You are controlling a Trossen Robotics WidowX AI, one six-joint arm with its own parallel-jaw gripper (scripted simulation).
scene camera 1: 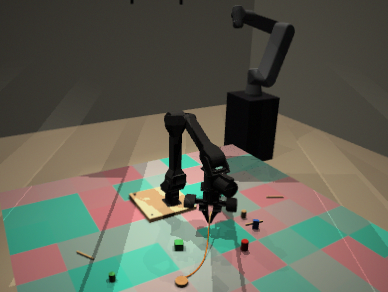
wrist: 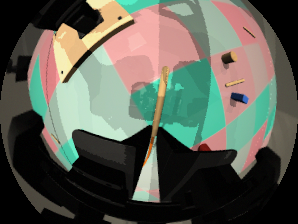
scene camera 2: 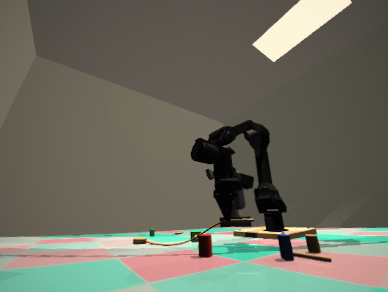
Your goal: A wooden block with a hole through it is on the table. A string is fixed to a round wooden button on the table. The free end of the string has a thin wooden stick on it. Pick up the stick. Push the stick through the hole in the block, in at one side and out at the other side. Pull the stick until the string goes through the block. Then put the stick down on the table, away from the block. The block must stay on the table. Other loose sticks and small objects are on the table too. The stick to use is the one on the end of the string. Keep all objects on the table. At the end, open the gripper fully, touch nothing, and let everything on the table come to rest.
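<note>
My own gripper point(scene camera 2: 228, 221) is there for me to see. I find the gripper in the wrist view point(wrist: 154, 129) as well, and again in scene camera 1 point(scene camera 1: 209, 222).
</note>
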